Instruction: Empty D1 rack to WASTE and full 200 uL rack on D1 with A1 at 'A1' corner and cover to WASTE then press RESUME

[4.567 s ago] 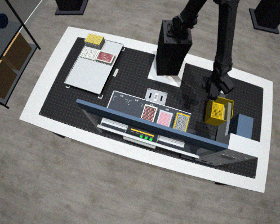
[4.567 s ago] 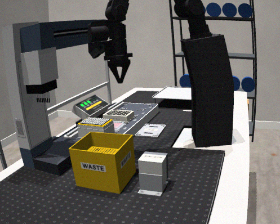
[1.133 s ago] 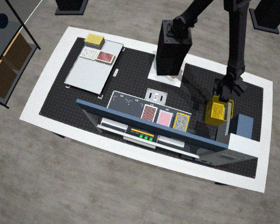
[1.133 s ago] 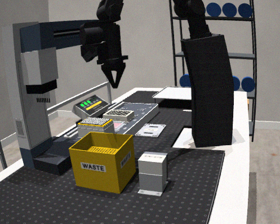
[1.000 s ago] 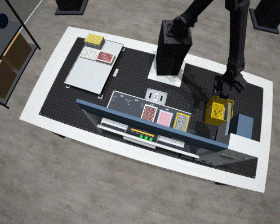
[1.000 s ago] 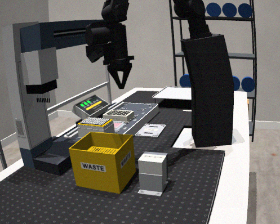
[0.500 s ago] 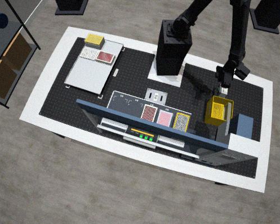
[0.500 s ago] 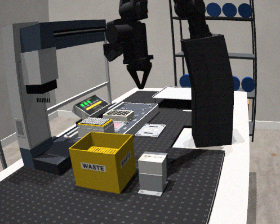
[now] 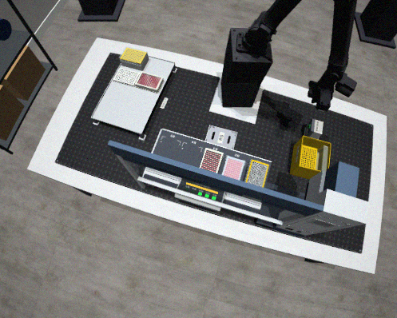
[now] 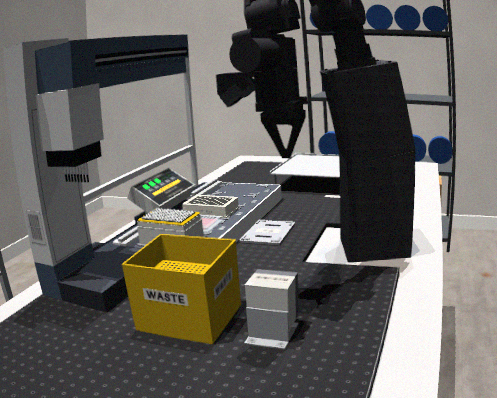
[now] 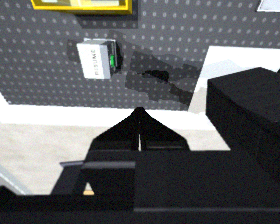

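Right now my hand is 22 cm above the grey resume box, 8 cm to the right of it and 2 cm short of it. Round my hand: handler head (42 cm ahead, 9 cm above, 1 cm to the right); then clear rack cover (22 cm below, 19 cm ahead, 12 cm to the left); then yellow waste bin (24 cm below, 18 cm ahead, 7 cm to the left).
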